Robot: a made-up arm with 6 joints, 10 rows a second.
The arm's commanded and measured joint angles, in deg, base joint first. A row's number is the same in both.
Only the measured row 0 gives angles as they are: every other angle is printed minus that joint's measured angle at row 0.
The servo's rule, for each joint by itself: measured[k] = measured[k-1] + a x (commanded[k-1-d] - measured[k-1]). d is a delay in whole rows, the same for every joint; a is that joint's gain. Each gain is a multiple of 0.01, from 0.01 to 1. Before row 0 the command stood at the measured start. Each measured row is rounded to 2 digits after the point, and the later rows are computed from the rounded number. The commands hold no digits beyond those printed.
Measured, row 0: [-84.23 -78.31 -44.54 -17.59 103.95 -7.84]
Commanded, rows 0 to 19: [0.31 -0.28 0.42 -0.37 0.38 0.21]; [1.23 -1.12 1.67 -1.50 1.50 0.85]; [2.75 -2.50 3.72 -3.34 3.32 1.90]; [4.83 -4.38 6.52 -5.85 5.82 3.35]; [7.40 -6.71 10.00 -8.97 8.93 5.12]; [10.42 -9.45 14.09 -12.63 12.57 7.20]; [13.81 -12.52 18.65 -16.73 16.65 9.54]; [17.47 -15.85 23.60 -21.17 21.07 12.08]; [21.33 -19.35 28.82 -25.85 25.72 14.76]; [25.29 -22.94 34.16 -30.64 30.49 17.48]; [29.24 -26.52 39.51 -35.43 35.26 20.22]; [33.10 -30.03 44.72 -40.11 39.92 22.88]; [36.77 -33.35 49.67 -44.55 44.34 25.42]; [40.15 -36.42 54.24 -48.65 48.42 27.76]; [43.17 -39.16 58.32 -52.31 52.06 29.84]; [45.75 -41.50 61.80 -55.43 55.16 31.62]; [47.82 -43.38 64.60 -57.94 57.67 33.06]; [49.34 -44.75 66.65 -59.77 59.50 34.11]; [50.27 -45.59 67.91 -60.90 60.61 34.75]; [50.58 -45.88 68.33 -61.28 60.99 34.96]
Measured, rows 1 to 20: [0.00 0.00 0.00 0.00 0.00 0.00]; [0.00 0.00 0.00 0.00 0.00 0.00]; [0.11 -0.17 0.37 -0.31 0.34 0.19]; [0.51 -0.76 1.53 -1.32 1.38 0.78]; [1.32 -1.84 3.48 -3.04 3.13 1.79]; [2.58 -3.41 6.19 -5.43 5.55 3.19]; [4.32 -5.46 9.58 -8.44 8.59 4.93]; [6.52 -7.93 13.59 -12.00 12.17 6.97]; [9.14 -10.78 18.09 -16.02 16.20 9.28]; [12.14 -13.92 22.99 -20.40 20.58 11.80]; [15.45 -17.29 28.18 -25.03 25.21 14.46]; [18.99 -20.79 33.50 -29.80 29.96 17.18]; [22.68 -24.34 38.85 -34.59 34.73 19.92]; [26.43 -27.87 44.07 -39.28 39.40 22.58]; [30.15 -31.27 49.05 -43.76 43.85 25.14]; [33.75 -34.46 53.67 -47.92 47.96 27.50]; [37.14 -37.37 57.81 -51.65 51.65 29.61]; [40.24 -39.93 61.36 -54.86 54.81 31.42]; [42.97 -42.07 64.24 -57.48 57.38 32.90]; [45.26 -43.73 66.38 -59.43 59.29 33.99]
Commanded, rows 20 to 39: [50.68 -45.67 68.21 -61.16 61.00 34.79]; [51.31 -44.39 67.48 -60.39 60.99 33.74]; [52.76 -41.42 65.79 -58.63 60.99 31.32]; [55.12 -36.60 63.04 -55.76 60.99 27.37]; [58.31 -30.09 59.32 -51.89 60.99 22.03]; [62.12 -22.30 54.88 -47.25 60.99 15.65]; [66.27 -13.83 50.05 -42.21 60.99 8.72]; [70.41 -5.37 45.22 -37.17 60.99 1.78]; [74.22 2.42 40.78 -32.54 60.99 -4.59]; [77.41 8.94 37.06 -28.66 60.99 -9.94]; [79.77 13.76 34.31 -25.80 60.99 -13.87]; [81.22 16.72 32.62 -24.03 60.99 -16.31]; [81.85 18.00 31.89 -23.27 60.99 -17.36]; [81.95 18.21 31.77 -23.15 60.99 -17.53]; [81.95 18.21 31.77 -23.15 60.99 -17.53]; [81.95 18.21 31.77 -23.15 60.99 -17.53]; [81.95 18.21 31.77 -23.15 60.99 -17.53]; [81.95 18.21 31.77 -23.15 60.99 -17.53]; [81.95 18.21 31.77 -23.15 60.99 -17.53]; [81.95 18.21 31.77 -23.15 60.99 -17.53]
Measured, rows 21 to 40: [47.06 -44.88 67.74 -60.68 60.48 34.67]; [48.33 -45.50 68.27 -61.19 60.94 34.93]; [49.18 -45.61 68.22 -61.16 60.99 34.80]; [49.95 -44.85 67.56 -60.51 60.99 33.85]; [50.96 -42.72 65.98 -58.91 60.99 31.57]; [52.46 -38.93 63.36 -56.23 60.99 27.79]; [54.57 -33.45 59.76 -52.54 60.99 22.61]; [57.29 -26.54 55.42 -48.04 60.99 16.35]; [60.52 -18.66 50.64 -43.08 60.99 9.48]; [64.08 -10.42 45.82 -38.06 60.99 2.55]; [67.73 -2.46 41.33 -33.37 60.99 -3.88]; [71.21 4.61 37.53 -29.37 60.99 -9.33]; [74.29 10.28 34.66 -26.34 60.99 -13.42]; [76.78 14.27 32.84 -24.38 60.99 -16.02]; [78.61 16.58 31.99 -23.44 60.99 -17.23]; [79.81 17.59 31.79 -23.19 60.99 -17.50]; [80.58 17.97 31.77 -23.16 60.99 -17.53]; [81.07 18.12 31.77 -23.15 60.99 -17.53]; [81.39 18.18 31.77 -23.15 60.99 -17.53]; [81.59 18.20 31.77 -23.15 60.99 -17.53]
